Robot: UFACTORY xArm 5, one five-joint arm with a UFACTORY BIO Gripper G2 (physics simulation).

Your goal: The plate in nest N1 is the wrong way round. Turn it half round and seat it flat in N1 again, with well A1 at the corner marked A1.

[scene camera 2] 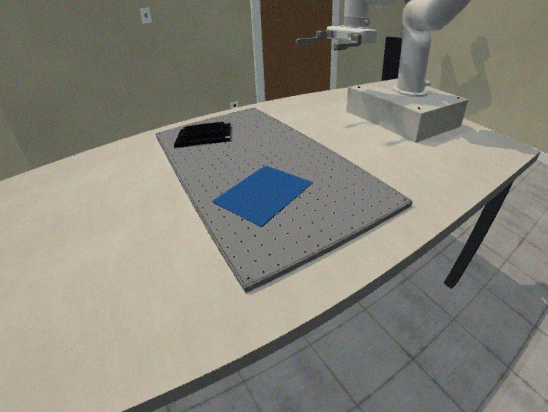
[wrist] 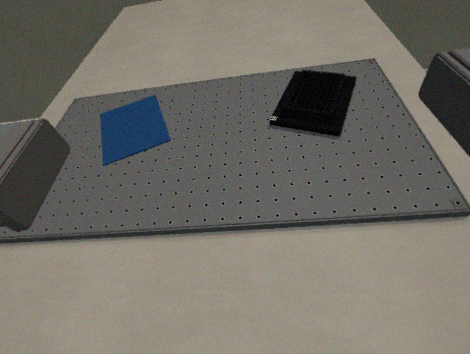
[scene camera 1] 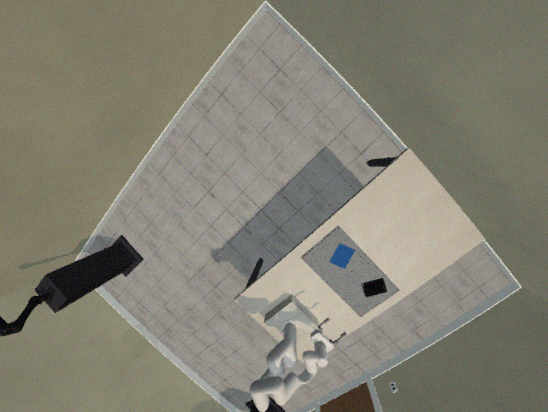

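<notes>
A black plate [wrist: 320, 92] [scene camera 2: 205, 130] sits in a black nest [wrist: 305, 126] on the grey perforated board. Plate and nest are hard to tell apart; together they show as a dark block in scene camera 1. A small whitish mark [wrist: 273, 119] is at the nest's near left corner in the wrist view. Its lettering and the position of well A1 cannot be read. My gripper [scene camera 1: 334, 329] [scene camera 2: 318, 45] [wrist: 243, 120] is open and empty, high up and well away from the nest, on the robot's side of the board.
The perforated board [scene camera 1: 320, 260] [scene camera 2: 320, 220] [wrist: 200, 190] lies on the beige table [scene camera 1: 425, 210] [scene camera 2: 100, 250] [wrist: 225, 290]. A flat blue rectangle [scene camera 1: 342, 255] [scene camera 2: 262, 195] [wrist: 134, 130] lies on the board, apart from the nest. The arm's grey base block [scene camera 2: 400, 112] stands on the table.
</notes>
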